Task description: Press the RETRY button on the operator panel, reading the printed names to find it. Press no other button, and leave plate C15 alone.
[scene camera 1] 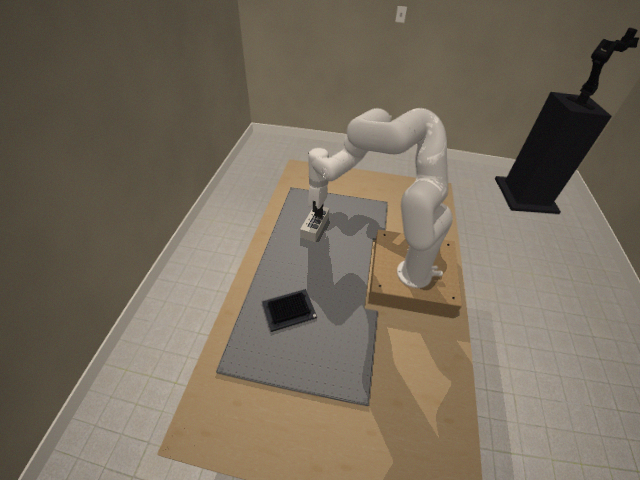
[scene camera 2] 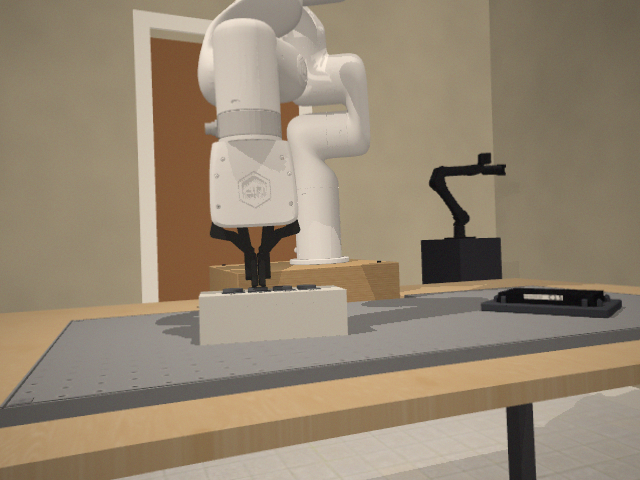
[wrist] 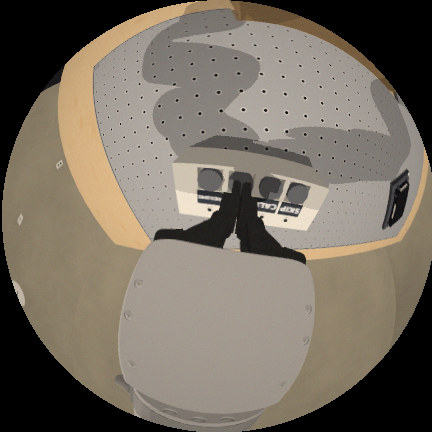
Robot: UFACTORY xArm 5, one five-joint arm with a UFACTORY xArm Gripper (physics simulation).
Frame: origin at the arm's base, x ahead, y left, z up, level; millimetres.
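Seen in the pictures: gripper, fingertip midpoint: [scene camera 1: 318, 215] [scene camera 2: 258, 285] [wrist: 239, 193]; arm's base at its link origin: [scene camera 1: 414, 274] [scene camera 2: 319, 262].
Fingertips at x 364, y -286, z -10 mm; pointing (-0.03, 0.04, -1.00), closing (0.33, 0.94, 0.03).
Pixels of each thing's top centre, then the offset from my fingertips to it. Level surfaces: height alone.
- pale operator panel at its top centre: [wrist: 252, 201] [scene camera 2: 271, 288] [scene camera 1: 315, 217] dx +14, dy +11, dz -3 mm
- left button at its top centre: [wrist: 208, 180] dx -17, dy -26, dz -3 mm
- CALL button at its top centre: [wrist: 270, 189] dx +1, dy +31, dz -3 mm
- SKIP button at its top centre: [wrist: 297, 194] dx +10, dy +59, dz -3 mm
- Plate C15 at its top centre: [scene camera 2: 550, 291] [wrist: 400, 206] [scene camera 1: 288, 306] dx +78, dy +428, dz -32 mm
- grey perforated board at its surface level: dz -58 mm
The pale operator panel [scene camera 1: 310, 235] [scene camera 2: 273, 317] [wrist: 186, 200] carries a row of dark round buttons. In the wrist view, the left button [wrist: 210, 178] has a partly covered label that seems to read RESUME. The CALL button [wrist: 270, 187] and SKIP button [wrist: 297, 193] are at the right. My gripper [scene camera 1: 318, 214] [scene camera 2: 258, 285] [wrist: 239, 193] is shut and empty, pointing down at the second button from the left [scene camera 2: 260, 289] [wrist: 241, 176]. Its tips are at or just above the cap; contact is unclear. The fingers hide that button's label, and the name RETRY does not show. Plate C15 [scene camera 1: 288, 308] [scene camera 2: 578, 297] [wrist: 399, 204] lies well apart.
The panel and the plate's dark holder [scene camera 1: 272, 326] [scene camera 2: 550, 309] stand on the grey perforated board [scene camera 1: 320, 366] [scene camera 2: 129, 372] [wrist: 280, 107]. The arm's wooden base block [scene camera 1: 413, 304] [scene camera 2: 361, 284] is beside the board. A black arm on a dark pedestal [scene camera 1: 555, 149] [scene camera 2: 461, 260] stands farther off.
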